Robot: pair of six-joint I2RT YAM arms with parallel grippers.
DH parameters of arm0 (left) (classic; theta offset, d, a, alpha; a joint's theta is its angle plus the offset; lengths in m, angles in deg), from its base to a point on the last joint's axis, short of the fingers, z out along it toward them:
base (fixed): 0 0 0 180
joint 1: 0 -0.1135 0.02 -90
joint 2: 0 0 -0.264 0
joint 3: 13.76 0 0.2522 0
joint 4: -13.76 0 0.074 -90
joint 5: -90 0 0 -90
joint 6: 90 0.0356 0 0
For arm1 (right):
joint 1: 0 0.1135 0.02 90
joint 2: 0 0 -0.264 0
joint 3: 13.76 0 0.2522 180
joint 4: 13.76 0 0.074 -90
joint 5: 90 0 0 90
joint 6: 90 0.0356 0 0
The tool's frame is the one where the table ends.
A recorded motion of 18 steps. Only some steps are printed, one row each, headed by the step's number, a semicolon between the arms.
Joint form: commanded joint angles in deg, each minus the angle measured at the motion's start. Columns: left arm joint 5, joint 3, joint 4, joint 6, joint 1, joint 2; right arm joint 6, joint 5, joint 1, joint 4, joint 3, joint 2.
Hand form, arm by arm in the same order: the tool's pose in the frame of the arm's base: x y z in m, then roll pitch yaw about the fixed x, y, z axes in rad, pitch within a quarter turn. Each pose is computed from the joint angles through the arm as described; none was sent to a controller.
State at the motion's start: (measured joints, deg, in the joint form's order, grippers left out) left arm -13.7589 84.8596 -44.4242 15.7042 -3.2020 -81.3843; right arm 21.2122 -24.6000 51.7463 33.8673 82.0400 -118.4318
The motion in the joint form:
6: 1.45 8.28 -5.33 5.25 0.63 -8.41; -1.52 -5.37 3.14 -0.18 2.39 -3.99
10: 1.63 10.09 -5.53 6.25 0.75 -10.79; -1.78 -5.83 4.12 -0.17 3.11 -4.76
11: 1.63 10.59 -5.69 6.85 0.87 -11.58; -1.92 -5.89 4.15 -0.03 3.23 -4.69
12: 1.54 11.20 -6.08 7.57 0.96 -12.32; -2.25 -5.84 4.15 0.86 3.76 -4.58
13: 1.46 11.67 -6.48 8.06 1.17 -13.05; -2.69 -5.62 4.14 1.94 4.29 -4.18
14: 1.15 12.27 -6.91 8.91 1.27 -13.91; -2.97 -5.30 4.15 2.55 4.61 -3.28
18: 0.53 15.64 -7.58 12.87 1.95 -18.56; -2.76 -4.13 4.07 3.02 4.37 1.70
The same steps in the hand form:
6: 0.3351 0.0075 0.3729 2.9979 0.7742 2.6759; 0.2296 0.3575 0.1333 2.5501 0.1366 -2.4827
10: 0.3457 0.0073 0.3693 2.9878 0.7588 2.6565; 0.2248 0.3637 0.1313 2.5436 0.1359 -2.4603
11: 0.3491 0.0067 0.3673 2.9835 0.7504 2.6440; 0.2247 0.3640 0.1323 2.5426 0.1378 -2.4576
12: 0.3520 0.0062 0.3659 2.9798 0.7412 2.6297; 0.2248 0.3642 0.1350 2.5453 0.1371 -2.4527
13: 0.3547 0.0050 0.3638 2.9816 0.7306 2.6200; 0.2249 0.3640 0.1396 2.5505 0.1399 -2.4471
14: 0.3580 0.0043 0.3615 2.9818 0.7203 2.6040; 0.2247 0.3636 0.1470 2.5533 0.1543 -2.4442
18: 0.3778 0.0001 0.3509 2.9586 0.6853 2.5182; 0.2225 0.3581 0.1804 2.5502 0.2292 -2.4564

